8 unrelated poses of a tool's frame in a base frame.
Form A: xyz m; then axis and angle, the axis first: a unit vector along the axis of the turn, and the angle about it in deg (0 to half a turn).
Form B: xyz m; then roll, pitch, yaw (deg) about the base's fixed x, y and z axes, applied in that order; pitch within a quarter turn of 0, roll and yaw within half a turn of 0. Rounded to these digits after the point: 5 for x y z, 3 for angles.
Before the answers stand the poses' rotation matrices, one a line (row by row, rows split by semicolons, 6 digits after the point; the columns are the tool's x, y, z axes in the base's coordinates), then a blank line. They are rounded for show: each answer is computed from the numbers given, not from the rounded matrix.
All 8 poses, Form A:
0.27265 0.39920 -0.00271 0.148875 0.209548 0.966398 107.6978
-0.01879 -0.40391 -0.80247 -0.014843 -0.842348 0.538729 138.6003
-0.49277 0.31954 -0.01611 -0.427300 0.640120 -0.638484 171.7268
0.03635 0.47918 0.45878 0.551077 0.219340 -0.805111 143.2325
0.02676 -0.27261 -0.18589 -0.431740 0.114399 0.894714 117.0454
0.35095 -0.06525 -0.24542 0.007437 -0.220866 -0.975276 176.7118
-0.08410 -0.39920 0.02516 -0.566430 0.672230 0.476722 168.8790
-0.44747 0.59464 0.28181 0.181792 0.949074 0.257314 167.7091
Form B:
-0.275095 -0.879982 0.387240; 0.961342 -0.246737 0.122239; -0.012021 0.405898 0.913840
-0.749729 -0.334384 -0.571046; 0.378148 0.491680 -0.784382; 0.543057 -0.804014 -0.242180
-0.626323 -0.452326 0.634918; -0.636073 -0.174351 -0.751673; 0.450700 -0.874644 -0.178513
-0.254111 0.699616 -0.667806; -0.264213 -0.714421 -0.647915; -0.930386 0.011801 0.366390
-0.183542 -0.868722 -0.460037; 0.725026 -0.435659 0.533422; -0.663815 -0.235633 0.709808
-0.998243 0.052658 -0.027163; -0.059223 -0.900870 0.430029; -0.001826 0.430882 0.902406
-0.345561 -0.846343 -0.405328; -0.662441 -0.085921 0.744170; -0.664649 0.525662 -0.530962
-0.911740 0.286338 0.294517; 0.395889 0.803757 0.444123; -0.109551 0.521521 -0.846176

0.27265 0.39920 -0.00271 23.949 0.689 105.969
-0.01879 -0.40391 -0.80247 -106.763 -32.892 153.235
-0.49277 0.31954 -0.01611 -101.535 -26.789 -134.557
0.03635 0.47918 0.45878 1.845 68.495 -133.883
0.02676 -0.27261 -0.18589 -18.364 41.591 104.206
0.35095 -0.06525 -0.24542 25.524 0.105 -176.605
-0.08410 -0.39920 0.02516 135.287 41.655 -117.549
-0.44747 0.59464 0.28181 148.353 6.289 156.529

